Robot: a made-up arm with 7 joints.
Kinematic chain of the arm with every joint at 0, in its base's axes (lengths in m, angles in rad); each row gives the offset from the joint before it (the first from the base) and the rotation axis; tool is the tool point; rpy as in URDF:
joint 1: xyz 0 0 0.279 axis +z
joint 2: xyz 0 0 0 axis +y
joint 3: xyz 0 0 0.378 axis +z
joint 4: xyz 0.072 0 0 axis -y
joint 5: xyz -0.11 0 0.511 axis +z
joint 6: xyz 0 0 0 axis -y
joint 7: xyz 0.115 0 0 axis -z
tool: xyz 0 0 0 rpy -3.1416 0 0
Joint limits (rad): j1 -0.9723..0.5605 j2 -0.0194..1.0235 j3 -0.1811..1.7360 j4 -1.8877..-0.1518 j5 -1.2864..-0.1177 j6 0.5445..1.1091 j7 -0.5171..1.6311
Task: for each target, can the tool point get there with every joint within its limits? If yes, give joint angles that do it. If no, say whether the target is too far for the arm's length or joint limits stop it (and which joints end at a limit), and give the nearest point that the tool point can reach.
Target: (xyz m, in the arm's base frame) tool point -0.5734 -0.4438 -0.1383
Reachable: no: joint limits stop it (at a limit: joint 1, joint 2, joint 3, joint 4, joint 6) | nearest point 0.1397 -0.5412 -0.1093 | short by 0.720 m
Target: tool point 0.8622 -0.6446 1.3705
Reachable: no: too far | nearest point 0.5665 -0.4236 0.9962 | short by 0.526 m
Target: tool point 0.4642 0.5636 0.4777
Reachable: yes | joints -0.2422 0.6989 1.4592 -1.6783 -0.5224 0.8070 0.5683
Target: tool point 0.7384 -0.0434 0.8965
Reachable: yes | joints -0.3753 0.7395 1.2409 -0.3500 -0.2529 0.6425 0.5196
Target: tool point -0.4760 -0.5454 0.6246
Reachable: no: joint limits stop it (at a limit: joint 1, joint 2, joint 3, joint 5, joint 6) | nearest point 0.1707 -0.6205 0.5834 | short by 0.652 m
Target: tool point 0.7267 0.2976 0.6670
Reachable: yes | joints 0.1544 0.3668 0.4479 -1.2378 -1.1527 0.6417 0.7538
